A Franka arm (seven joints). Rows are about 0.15 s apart.
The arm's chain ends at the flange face. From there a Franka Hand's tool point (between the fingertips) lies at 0.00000 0.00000 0.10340 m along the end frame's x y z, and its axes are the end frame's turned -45 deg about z.
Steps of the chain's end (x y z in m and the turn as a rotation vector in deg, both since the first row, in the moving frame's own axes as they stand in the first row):
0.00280 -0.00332 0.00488 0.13 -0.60 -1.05
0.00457 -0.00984 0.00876 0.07 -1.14 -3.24
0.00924 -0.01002 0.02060 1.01 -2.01 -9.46
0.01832 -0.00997 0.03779 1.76 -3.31 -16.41
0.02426 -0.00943 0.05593 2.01 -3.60 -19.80
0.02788 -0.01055 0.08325 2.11 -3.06 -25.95
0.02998 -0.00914 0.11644 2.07 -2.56 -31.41
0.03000 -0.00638 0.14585 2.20 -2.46 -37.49
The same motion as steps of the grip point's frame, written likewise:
0.00372 -0.00129 0.00487 0.52 -0.33 -1.05
0.00878 -0.00523 0.00874 0.86 -0.76 -3.24
0.01203 -0.00428 0.02052 2.14 -0.71 -9.46
0.01713 -0.00019 0.03757 3.59 -1.10 -16.41
0.02061 0.00382 0.05567 3.97 -1.12 -19.80
0.02454 0.00615 0.08304 3.66 -0.67 -25.95
0.02549 0.00929 0.11627 3.27 -0.35 -31.41
0.02354 0.01128 0.14568 3.30 -0.18 -37.49

